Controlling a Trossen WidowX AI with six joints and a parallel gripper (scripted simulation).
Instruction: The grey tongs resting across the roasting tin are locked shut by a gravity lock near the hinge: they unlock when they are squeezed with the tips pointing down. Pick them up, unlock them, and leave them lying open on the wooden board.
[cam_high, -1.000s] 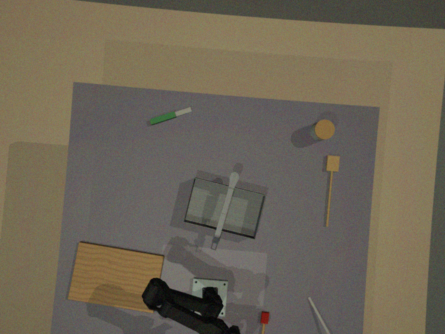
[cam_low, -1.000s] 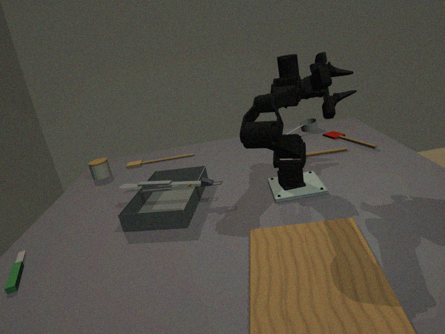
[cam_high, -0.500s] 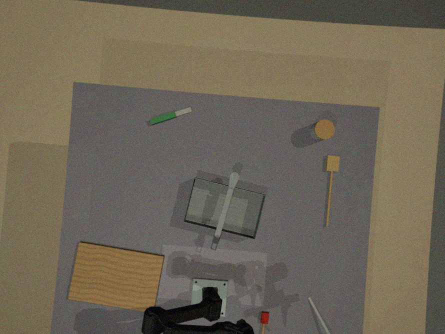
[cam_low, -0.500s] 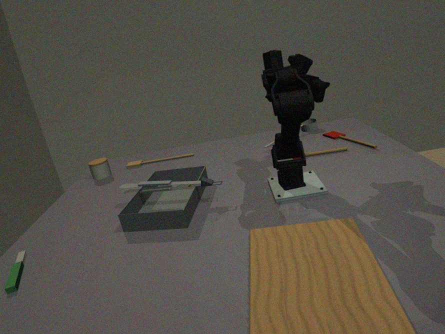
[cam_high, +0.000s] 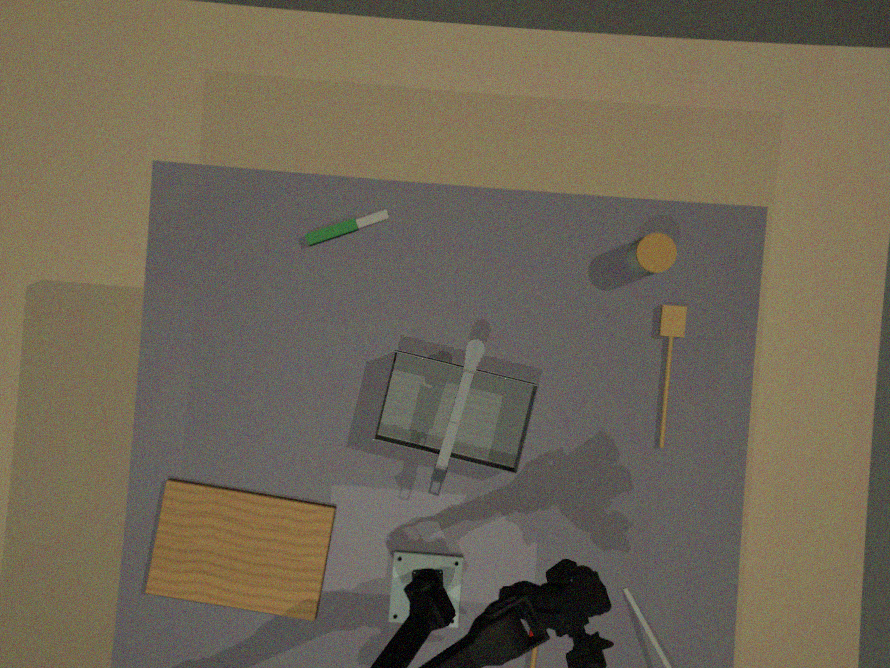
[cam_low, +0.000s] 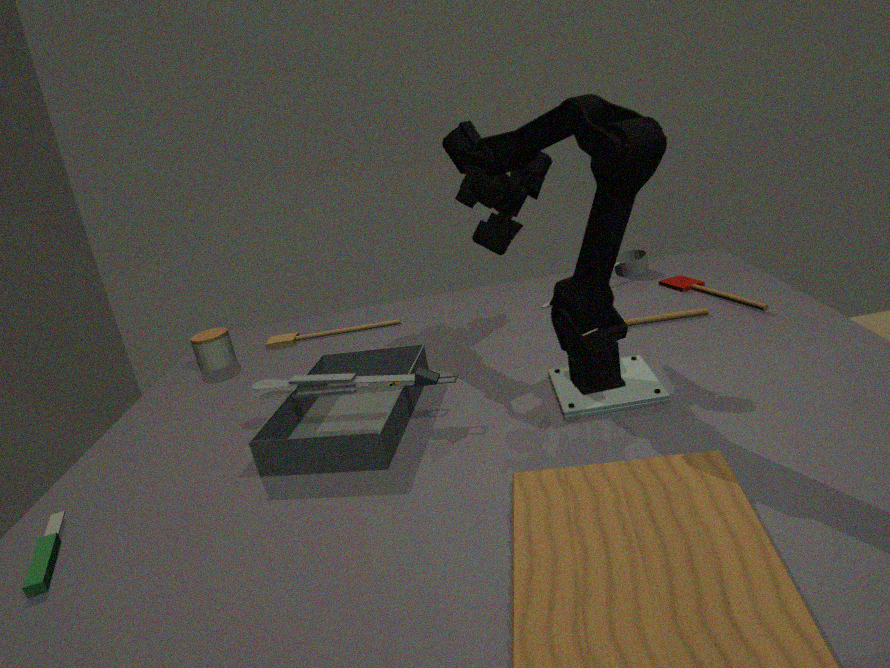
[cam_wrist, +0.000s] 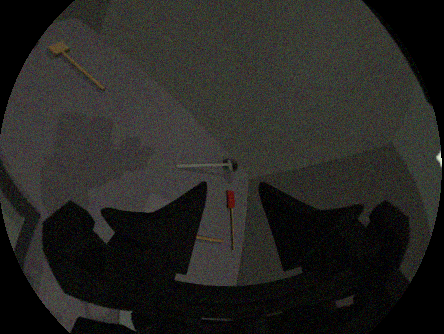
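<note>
The roasting tin lies 360 mm ahead of my gripper tip, 260 mm to the left of it and 190 mm below it. The rest, counted from my gripper tip: cork-topped pot (680 mm ahead, 150 mm to the right, 190 mm below); then wooden board (80 mm ahead, 720 mm to the left, 210 mm below); then red-headed brush (150 mm behind, 100 mm to the left, 210 mm below).
</note>
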